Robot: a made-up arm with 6 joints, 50 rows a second.
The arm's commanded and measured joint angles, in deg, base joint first. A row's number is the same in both.
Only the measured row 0 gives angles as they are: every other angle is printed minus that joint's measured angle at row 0.
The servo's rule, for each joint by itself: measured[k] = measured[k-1] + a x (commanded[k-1-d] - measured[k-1]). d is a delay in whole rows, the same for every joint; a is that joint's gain. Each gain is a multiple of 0.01, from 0.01 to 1. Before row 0 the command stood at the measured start. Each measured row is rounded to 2 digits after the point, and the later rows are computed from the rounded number. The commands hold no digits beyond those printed.
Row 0, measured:
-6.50, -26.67, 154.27, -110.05, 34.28, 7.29
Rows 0 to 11, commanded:
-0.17, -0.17, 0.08, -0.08, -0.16, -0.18
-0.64, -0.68, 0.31, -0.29, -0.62, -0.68
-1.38, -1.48, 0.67, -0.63, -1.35, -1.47
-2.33, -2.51, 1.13, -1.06, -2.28, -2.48
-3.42, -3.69, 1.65, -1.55, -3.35, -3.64
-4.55, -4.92, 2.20, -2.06, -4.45, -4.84
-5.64, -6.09, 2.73, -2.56, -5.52, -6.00
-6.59, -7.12, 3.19, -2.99, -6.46, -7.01
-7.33, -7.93, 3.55, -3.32, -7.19, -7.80
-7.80, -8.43, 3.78, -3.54, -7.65, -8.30
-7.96, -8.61, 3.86, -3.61, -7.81, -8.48
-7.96, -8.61, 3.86, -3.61, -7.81, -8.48
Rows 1 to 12, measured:
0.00, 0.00, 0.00, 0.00, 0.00, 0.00
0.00, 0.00, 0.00, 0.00, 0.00, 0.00
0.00, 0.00, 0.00, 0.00, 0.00, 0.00
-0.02, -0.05, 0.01, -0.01, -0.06, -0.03
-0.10, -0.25, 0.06, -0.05, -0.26, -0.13
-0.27, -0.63, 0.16, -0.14, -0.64, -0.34
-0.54, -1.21, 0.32, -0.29, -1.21, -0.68
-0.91, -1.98, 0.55, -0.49, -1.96, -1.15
-1.38, -2.89, 0.83, -0.74, -2.83, -1.74
-1.93, -3.88, 1.15, -1.03, -3.77, -2.42
-2.54, -4.88, 1.50, -1.34, -4.71, -3.15
-3.16, -5.83, 1.85, -1.66, -5.58, -3.89
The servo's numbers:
d 3
a 0.13 0.31 0.17 0.16 0.35 0.16

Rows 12 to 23, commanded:
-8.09, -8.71, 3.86, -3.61, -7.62, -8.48
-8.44, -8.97, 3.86, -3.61, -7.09, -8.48
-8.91, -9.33, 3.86, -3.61, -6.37, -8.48
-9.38, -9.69, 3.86, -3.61, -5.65, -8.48
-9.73, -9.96, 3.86, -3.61, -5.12, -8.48
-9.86, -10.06, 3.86, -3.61, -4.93, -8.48
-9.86, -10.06, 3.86, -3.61, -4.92, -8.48
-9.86, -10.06, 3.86, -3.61, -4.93, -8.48
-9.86, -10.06, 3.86, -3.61, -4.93, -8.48
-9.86, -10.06, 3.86, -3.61, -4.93, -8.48
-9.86, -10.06, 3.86, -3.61, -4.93, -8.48
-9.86, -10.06, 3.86, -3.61, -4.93, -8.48
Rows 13 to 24, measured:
-3.76, -6.64, 2.18, -1.96, -6.30, -4.60
-4.31, -7.25, 2.47, -2.22, -6.83, -5.22
-4.78, -7.67, 2.71, -2.44, -7.17, -5.74
-5.21, -7.99, 2.91, -2.63, -7.33, -6.18
-5.63, -8.29, 3.07, -2.79, -7.25, -6.55
-6.06, -8.61, 3.20, -2.92, -6.94, -6.86
-6.49, -8.94, 3.31, -3.03, -6.49, -7.12
-6.91, -9.26, 3.40, -3.12, -6.01, -7.34
-7.29, -9.51, 3.48, -3.20, -5.63, -7.52
-7.62, -9.68, 3.54, -3.27, -5.38, -7.67
-7.91, -9.80, 3.59, -3.32, -5.22, -7.80
-8.16, -9.88, 3.64, -3.37, -5.12, -7.91

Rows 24 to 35, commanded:
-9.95, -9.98, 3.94, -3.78, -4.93, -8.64
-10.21, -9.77, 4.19, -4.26, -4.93, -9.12
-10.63, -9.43, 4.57, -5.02, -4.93, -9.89
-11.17, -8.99, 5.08, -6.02, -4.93, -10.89
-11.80, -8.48, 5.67, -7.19, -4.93, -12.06
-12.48, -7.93, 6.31, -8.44, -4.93, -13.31
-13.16, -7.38, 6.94, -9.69, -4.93, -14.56
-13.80, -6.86, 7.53, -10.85, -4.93, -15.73
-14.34, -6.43, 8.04, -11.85, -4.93, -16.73
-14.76, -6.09, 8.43, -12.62, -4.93, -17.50
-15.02, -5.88, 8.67, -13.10, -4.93, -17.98
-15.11, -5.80, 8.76, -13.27, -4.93, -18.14
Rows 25 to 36, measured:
-8.38, -9.94, 3.68, -3.41, -5.05, -8.00
-8.57, -9.98, 3.71, -3.44, -5.01, -8.08
-8.74, -10.00, 3.74, -3.47, -4.98, -8.14
-8.90, -9.99, 3.77, -3.52, -4.96, -8.22
-9.07, -9.92, 3.84, -3.64, -4.95, -8.36
-9.27, -9.77, 3.96, -3.86, -4.94, -8.60
-9.52, -9.53, 4.15, -4.21, -4.94, -8.97
-9.82, -9.20, 4.41, -4.69, -4.94, -9.46
-10.17, -8.81, 4.73, -5.29, -4.94, -10.08
-10.56, -8.37, 5.11, -5.99, -4.94, -10.80
-10.98, -7.90, 5.52, -6.77, -4.94, -11.59
-11.42, -7.44, 5.95, -7.58, -4.94, -12.41

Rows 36 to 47, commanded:
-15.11, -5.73, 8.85, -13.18, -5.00, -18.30
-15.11, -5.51, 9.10, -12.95, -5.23, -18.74
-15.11, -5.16, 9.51, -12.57, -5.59, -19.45
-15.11, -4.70, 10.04, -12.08, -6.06, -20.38
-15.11, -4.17, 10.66, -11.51, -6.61, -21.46
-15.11, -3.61, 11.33, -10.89, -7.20, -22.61
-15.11, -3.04, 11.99, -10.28, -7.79, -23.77
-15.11, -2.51, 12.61, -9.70, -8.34, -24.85
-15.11, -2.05, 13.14, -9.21, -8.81, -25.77
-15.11, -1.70, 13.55, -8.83, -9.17, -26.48
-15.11, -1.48, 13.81, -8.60, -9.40, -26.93
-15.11, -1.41, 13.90, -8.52, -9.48, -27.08
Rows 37 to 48, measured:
-11.85, -7.02, 6.37, -8.39, -4.94, -13.22
-12.26, -6.67, 6.76, -9.14, -4.94, -13.98
-12.63, -6.40, 7.10, -9.80, -4.94, -14.65
-12.95, -6.19, 7.40, -10.34, -4.96, -15.23
-13.23, -5.98, 7.69, -10.76, -5.05, -15.79
-13.47, -5.73, 8.00, -11.05, -5.24, -16.38
-13.68, -5.41, 8.35, -11.21, -5.53, -17.02
-13.87, -5.03, 8.74, -11.26, -5.91, -17.73
-14.03, -4.59, 9.18, -11.20, -6.36, -18.51
-14.17, -4.11, 9.66, -11.05, -6.86, -19.35
-14.29, -3.61, 10.16, -10.83, -7.38, -20.23
-14.40, -3.13, 10.67, -10.57, -7.88, -21.12

